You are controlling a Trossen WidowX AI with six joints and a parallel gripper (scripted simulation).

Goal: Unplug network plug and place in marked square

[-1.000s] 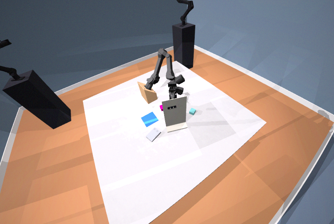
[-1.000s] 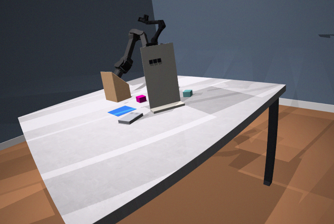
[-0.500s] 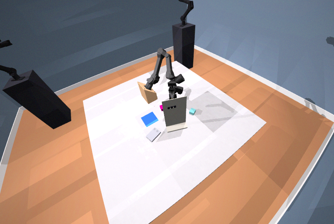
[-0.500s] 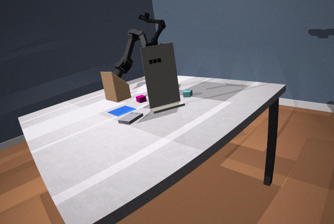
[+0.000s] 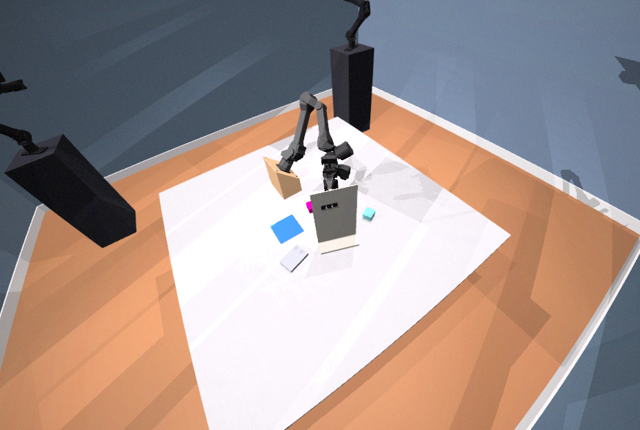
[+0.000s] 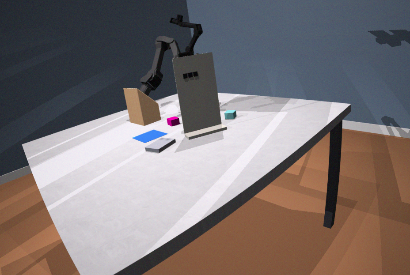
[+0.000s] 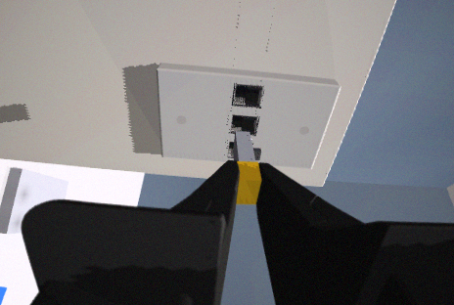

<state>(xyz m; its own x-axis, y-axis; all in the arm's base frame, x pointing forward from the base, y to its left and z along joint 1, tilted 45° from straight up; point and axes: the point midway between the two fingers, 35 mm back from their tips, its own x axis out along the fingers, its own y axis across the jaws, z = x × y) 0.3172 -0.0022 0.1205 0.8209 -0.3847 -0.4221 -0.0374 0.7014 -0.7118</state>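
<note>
Now: gripper tip 9 cm above the upright grey panel, 8 cm short of it and 4 cm to the left of it. From my gripper tip the other things lie so: magenta cube 22 cm below, 14 cm behind, 3 cm to the right; then teal cube 22 cm below, 17 cm to the left, 5 cm ahead.
</note>
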